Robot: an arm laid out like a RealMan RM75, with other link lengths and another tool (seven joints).
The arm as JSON. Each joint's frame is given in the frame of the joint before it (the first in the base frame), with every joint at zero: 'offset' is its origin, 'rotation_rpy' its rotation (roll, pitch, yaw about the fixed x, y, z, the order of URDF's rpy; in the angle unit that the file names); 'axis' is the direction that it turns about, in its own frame. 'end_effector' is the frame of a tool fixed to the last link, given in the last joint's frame.
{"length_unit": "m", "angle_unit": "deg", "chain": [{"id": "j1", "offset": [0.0, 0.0, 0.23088], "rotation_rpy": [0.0, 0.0, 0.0], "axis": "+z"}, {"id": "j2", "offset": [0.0, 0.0, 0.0], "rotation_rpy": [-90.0, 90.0, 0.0], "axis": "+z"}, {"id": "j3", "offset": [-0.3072, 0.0, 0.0], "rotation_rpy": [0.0, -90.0, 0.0], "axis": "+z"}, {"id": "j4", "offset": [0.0, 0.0, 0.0], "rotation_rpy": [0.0, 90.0, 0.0], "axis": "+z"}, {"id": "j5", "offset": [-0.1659, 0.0, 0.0], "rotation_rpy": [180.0, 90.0, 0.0], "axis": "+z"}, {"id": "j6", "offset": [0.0, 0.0, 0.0], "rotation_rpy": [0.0, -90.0, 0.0], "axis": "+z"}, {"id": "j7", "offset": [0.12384, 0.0, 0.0], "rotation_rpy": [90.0, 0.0, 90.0], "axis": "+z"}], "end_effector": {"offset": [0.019, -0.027, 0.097], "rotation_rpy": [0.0, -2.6, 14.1]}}
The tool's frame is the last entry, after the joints.
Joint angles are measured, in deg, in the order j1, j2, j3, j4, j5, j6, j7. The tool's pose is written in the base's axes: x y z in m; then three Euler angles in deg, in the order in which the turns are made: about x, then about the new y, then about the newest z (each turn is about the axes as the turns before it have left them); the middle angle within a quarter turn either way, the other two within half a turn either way. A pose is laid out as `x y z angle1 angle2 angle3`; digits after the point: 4 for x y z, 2 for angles.
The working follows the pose.
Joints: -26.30 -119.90 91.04 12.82 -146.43 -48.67 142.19
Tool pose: -0.3214 0.4041 -0.1158 -130.09 5.17 -25.15
Where each joint sits with the arm in this pose, in the base's axes (m; each line is computed from the numbers above, not from the rounded line before):
j1: 0.0000 0.0000 0.2309
j2: 0.0000 0.0000 0.2309
j3: -0.2387 0.1180 0.0777
j4: -0.2387 0.1180 0.0777
j5: -0.3479 0.2130 -0.0035
j6: -0.3479 0.2130 -0.0035
j7: -0.3316 0.3084 -0.0807
the tool: -0.3214 0.4041 -0.1158

